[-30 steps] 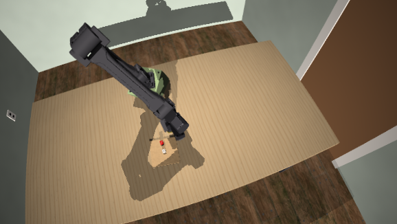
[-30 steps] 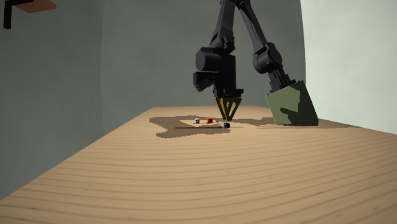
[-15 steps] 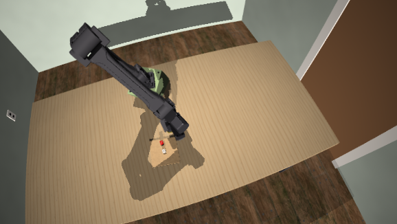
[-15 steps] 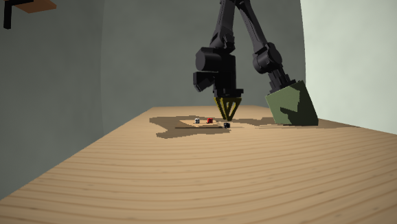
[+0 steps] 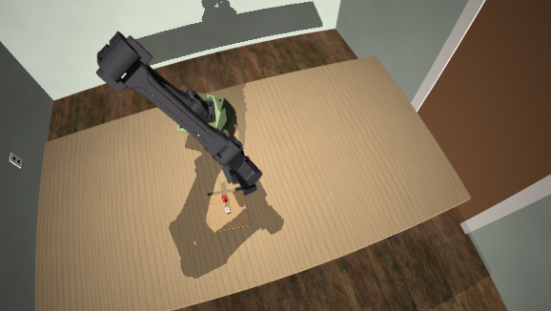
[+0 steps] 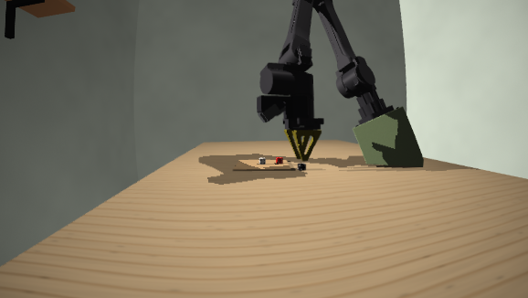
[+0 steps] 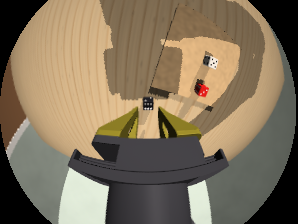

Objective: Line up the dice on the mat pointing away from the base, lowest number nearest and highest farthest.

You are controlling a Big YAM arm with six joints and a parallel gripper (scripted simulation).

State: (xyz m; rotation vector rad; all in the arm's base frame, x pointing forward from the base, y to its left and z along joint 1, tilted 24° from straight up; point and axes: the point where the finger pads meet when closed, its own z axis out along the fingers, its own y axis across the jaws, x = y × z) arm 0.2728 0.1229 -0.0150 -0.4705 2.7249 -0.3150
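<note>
The black die is 3 cm below my hand. Also, from my hand: tan mat (10 cm ahead, 6 cm to the right, 3 cm below); white die (10 cm ahead, 6 cm to the right, 2 cm below); red die (7 cm to the right, 5 cm ahead, 2 cm below).
</note>
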